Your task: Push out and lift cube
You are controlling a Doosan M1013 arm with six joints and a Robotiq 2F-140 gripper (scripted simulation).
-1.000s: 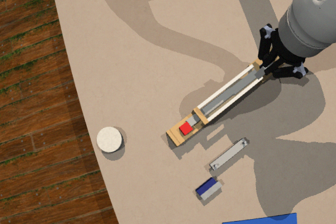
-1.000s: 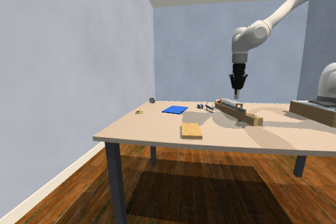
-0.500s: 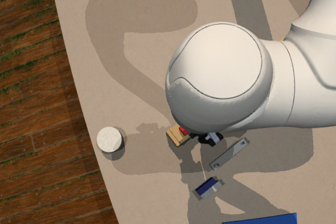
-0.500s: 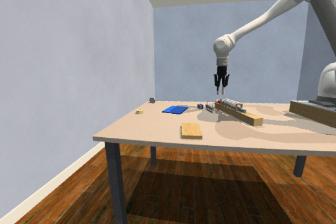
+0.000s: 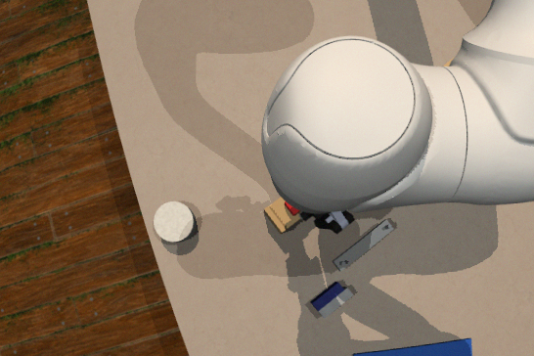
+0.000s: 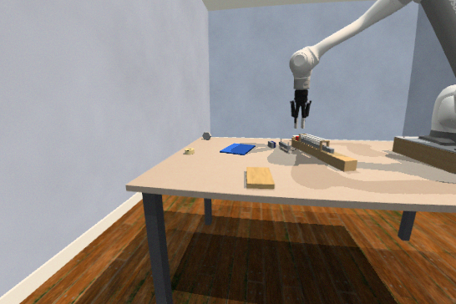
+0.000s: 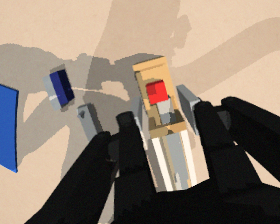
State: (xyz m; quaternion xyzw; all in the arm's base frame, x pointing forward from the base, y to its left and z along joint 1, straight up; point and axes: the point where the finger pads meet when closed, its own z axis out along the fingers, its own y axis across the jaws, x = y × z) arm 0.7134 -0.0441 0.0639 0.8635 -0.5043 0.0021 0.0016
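The red cube is 9 cm below my hand. Also, from my hand: white disc 19 cm to the right, 13 cm below; then blue-and-grey block 16 cm ahead, 14 cm below, 4 cm to the left; then channel 12 cm to the left, 9 cm below, 7 cm behind.
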